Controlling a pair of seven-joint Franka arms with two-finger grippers.
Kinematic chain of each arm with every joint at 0, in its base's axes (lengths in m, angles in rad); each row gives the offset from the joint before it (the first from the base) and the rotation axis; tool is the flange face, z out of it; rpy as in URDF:
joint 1: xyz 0 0 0.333 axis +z
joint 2: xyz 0 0 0 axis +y
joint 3: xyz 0 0 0.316 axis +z
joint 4: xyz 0.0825 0 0 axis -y
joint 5: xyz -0.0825 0 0.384 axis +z
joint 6: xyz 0 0 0 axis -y
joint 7: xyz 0.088 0 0 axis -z
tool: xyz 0 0 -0.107 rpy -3.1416 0 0
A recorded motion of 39 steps. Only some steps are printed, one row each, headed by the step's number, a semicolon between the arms.
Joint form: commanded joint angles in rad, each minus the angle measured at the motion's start. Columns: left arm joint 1, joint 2, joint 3, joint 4, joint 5, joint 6, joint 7; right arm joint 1, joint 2, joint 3, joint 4, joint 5, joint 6, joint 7.
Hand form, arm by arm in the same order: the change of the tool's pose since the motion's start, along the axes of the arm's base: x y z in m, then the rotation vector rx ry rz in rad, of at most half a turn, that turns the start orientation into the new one. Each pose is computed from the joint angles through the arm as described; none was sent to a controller.
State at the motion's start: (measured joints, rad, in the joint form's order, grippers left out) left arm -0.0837 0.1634 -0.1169 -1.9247 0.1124 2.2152 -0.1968; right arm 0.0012 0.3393 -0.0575 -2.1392 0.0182 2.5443 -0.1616
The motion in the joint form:
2: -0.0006 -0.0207 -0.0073 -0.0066 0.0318 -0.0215 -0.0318; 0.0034 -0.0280 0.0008 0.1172 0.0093 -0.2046 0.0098
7: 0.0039 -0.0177 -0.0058 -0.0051 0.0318 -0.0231 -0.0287; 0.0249 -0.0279 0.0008 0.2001 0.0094 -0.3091 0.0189
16: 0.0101 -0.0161 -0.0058 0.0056 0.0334 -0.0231 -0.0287; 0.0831 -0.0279 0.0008 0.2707 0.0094 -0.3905 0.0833
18: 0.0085 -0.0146 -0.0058 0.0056 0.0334 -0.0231 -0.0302; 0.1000 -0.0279 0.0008 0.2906 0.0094 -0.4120 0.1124
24: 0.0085 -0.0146 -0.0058 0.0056 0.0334 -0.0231 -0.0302; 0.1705 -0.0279 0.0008 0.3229 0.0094 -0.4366 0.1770
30: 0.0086 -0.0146 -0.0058 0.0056 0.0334 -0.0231 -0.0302; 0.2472 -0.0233 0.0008 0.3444 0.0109 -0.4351 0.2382
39: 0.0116 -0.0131 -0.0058 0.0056 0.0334 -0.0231 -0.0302; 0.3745 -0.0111 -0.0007 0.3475 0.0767 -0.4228 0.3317
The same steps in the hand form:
2: -0.0058 -0.0024 0.0073 0.0267 -0.0011 0.0100; 0.0196 0.0027 0.0458 0.0148 0.0586 -0.0110
7: -0.0046 0.0011 0.0061 0.0278 0.0022 0.0131; 0.0337 0.0161 0.0723 0.0171 0.0804 0.0031
16: -0.0016 0.0045 0.0102 0.0271 -0.0069 0.0188; 0.0440 0.0528 0.0965 0.0173 0.0914 -0.0016
18: -0.0016 0.0035 0.0093 0.0270 -0.0055 0.0187; 0.0463 0.0636 0.1036 0.0173 0.0931 -0.0133
24: -0.0016 0.0035 0.0093 0.0270 -0.0055 0.0187; 0.0478 0.1085 0.1161 0.0166 0.0858 -0.0067
30: -0.0016 0.0036 0.0093 0.0270 -0.0055 0.0188; 0.0455 0.1575 0.1232 0.0191 0.0682 0.0087
39: -0.0011 0.0054 0.0084 0.0271 -0.0040 0.0218; 0.0264 0.2385 0.1180 0.0724 0.0813 0.0083

